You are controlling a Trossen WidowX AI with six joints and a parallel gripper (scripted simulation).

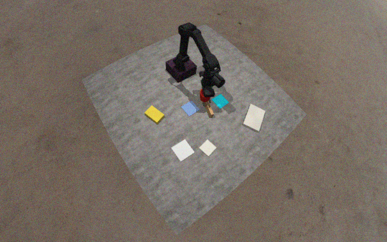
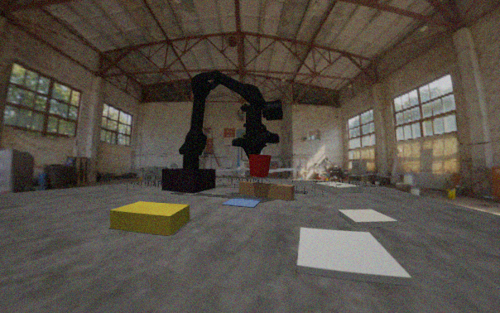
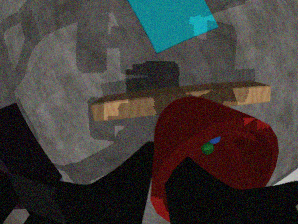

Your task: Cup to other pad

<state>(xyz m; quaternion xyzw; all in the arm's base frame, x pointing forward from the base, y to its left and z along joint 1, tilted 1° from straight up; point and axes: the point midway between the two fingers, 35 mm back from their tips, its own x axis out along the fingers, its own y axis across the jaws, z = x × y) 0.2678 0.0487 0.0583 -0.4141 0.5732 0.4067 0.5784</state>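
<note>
The cyan pad lies 120 mm below my gripper tip, 110 mm to the left of it and 50 mm ahead of it. From my gripper tip the other things lie so: red cup (30 mm ahead, 10 mm to the right); wooden bar (100 mm below, 40 mm ahead, 10 mm to the left); light blue pad (120 mm below, 100 mm to the right, 20 mm ahead).
</note>
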